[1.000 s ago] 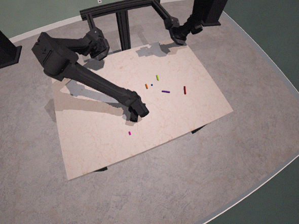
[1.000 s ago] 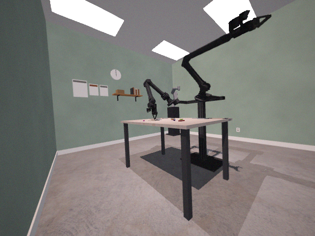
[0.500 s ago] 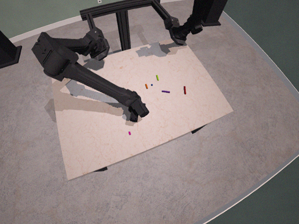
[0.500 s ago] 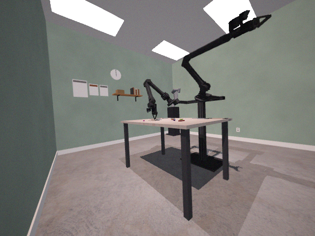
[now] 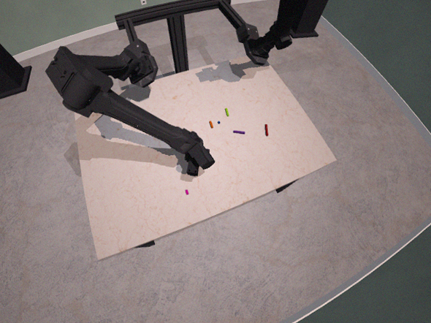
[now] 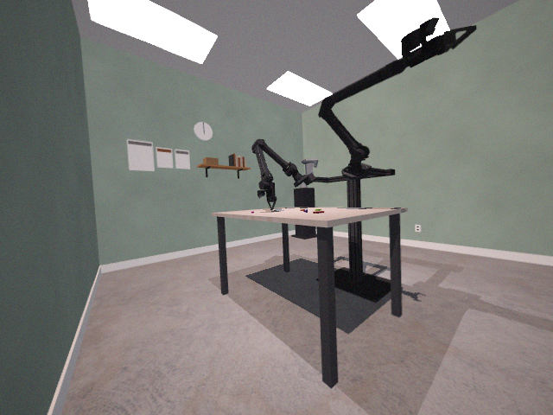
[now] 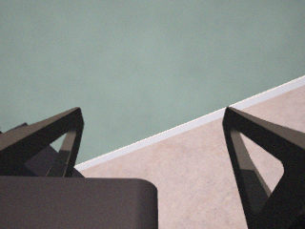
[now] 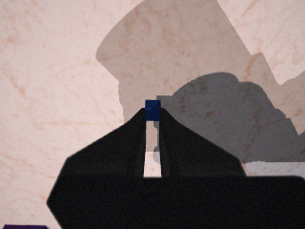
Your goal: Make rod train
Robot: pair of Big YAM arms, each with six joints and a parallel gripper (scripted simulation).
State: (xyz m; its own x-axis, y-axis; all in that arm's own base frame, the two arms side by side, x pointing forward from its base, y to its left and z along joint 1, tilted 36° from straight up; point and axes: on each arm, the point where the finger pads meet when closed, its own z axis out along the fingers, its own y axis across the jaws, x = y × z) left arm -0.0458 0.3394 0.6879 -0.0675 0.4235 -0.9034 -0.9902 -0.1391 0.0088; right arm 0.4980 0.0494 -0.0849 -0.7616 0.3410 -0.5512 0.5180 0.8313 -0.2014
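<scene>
Now: right hand 120 mm short of the magenta rod, 90 mm to the left of it and 20 mm above it. From my right hand the other things lie so: purple rod: 120 mm behind, 250 mm to the left, 20 mm below; orange rod: 200 mm behind, 120 mm to the left, 20 mm below; lime rod: 260 mm behind, 230 mm to the left, 20 mm below.
</scene>
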